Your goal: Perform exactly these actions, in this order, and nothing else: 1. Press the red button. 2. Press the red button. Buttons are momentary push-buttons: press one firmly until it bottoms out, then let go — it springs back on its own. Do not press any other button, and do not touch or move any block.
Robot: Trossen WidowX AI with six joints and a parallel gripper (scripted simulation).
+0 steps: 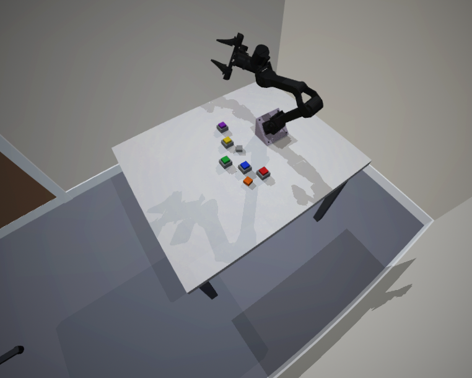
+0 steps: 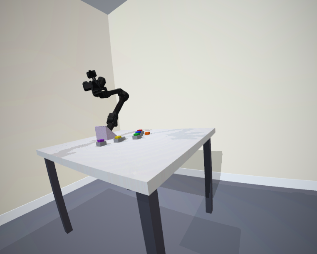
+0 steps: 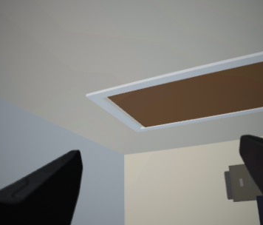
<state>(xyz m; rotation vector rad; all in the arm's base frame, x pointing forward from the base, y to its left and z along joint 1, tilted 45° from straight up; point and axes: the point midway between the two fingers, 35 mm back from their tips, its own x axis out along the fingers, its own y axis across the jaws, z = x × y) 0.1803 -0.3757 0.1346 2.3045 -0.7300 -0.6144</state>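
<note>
Now: gripper tip 42 cm above the red button, 39 cm to the right of it and 1 cm past it. Also, from my gripper tip: yellow button: 42 cm below, 12 cm to the left, 3 cm ahead; then purple button: 42 cm below, 1 cm to the left, 1 cm behind; then small grey block: 44 cm below, 19 cm to the left.
</note>
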